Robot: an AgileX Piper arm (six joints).
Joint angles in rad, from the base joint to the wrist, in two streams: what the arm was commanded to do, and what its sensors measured. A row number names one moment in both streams.
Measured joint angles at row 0: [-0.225 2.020 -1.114 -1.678 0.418 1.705]
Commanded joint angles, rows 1 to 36: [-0.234 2.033 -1.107 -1.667 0.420 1.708]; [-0.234 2.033 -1.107 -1.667 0.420 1.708]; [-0.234 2.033 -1.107 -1.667 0.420 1.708]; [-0.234 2.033 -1.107 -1.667 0.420 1.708]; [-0.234 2.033 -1.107 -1.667 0.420 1.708]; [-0.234 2.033 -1.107 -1.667 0.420 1.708]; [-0.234 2.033 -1.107 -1.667 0.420 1.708]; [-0.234 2.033 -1.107 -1.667 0.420 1.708]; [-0.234 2.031 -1.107 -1.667 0.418 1.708]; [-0.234 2.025 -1.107 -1.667 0.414 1.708]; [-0.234 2.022 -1.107 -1.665 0.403 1.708]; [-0.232 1.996 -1.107 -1.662 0.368 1.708]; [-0.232 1.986 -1.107 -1.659 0.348 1.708]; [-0.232 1.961 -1.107 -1.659 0.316 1.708]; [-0.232 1.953 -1.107 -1.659 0.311 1.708]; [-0.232 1.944 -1.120 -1.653 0.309 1.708]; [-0.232 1.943 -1.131 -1.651 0.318 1.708]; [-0.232 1.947 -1.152 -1.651 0.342 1.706]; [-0.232 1.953 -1.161 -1.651 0.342 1.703]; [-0.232 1.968 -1.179 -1.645 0.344 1.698]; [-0.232 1.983 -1.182 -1.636 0.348 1.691]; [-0.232 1.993 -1.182 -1.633 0.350 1.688]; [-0.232 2.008 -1.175 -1.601 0.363 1.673]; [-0.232 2.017 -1.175 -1.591 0.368 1.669]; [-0.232 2.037 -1.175 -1.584 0.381 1.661]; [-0.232 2.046 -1.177 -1.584 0.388 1.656]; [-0.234 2.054 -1.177 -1.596 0.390 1.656]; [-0.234 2.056 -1.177 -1.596 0.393 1.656]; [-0.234 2.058 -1.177 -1.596 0.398 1.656]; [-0.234 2.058 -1.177 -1.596 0.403 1.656]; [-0.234 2.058 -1.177 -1.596 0.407 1.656]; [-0.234 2.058 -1.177 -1.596 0.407 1.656]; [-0.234 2.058 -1.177 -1.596 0.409 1.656]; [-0.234 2.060 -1.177 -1.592 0.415 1.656]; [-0.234 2.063 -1.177 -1.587 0.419 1.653]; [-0.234 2.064 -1.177 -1.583 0.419 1.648]
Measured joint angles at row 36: [-0.229 2.046 -1.183 -1.613 0.382 1.663]
